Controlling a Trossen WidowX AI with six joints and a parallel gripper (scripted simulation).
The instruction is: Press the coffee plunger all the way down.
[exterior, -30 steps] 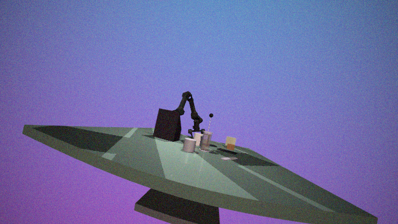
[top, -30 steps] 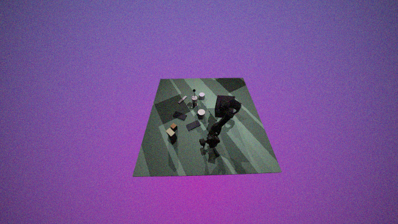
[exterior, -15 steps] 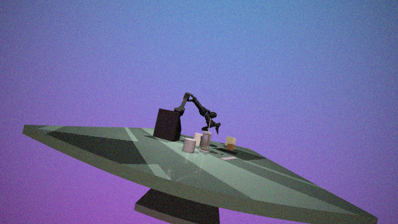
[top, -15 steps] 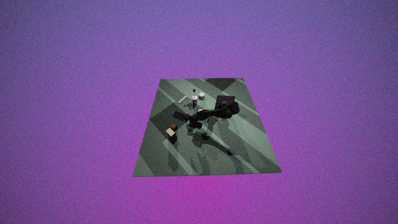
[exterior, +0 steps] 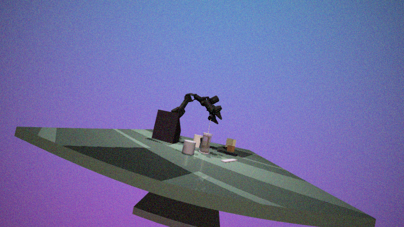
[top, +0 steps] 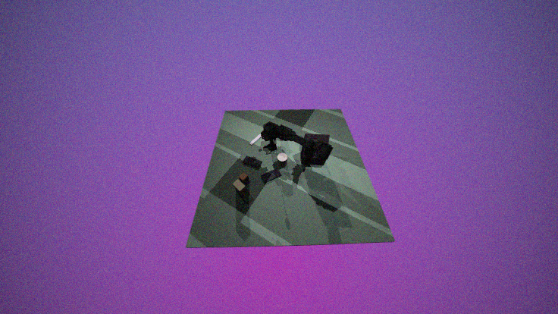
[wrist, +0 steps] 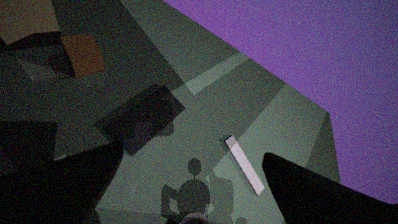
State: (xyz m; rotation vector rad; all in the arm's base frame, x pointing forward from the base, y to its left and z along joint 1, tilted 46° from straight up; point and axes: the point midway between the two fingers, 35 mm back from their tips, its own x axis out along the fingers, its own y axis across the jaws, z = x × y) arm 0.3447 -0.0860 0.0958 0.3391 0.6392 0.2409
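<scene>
The coffee press is 12 cm to the right of my gripper tip, 11 cm below it and 7 cm behind it.
</scene>
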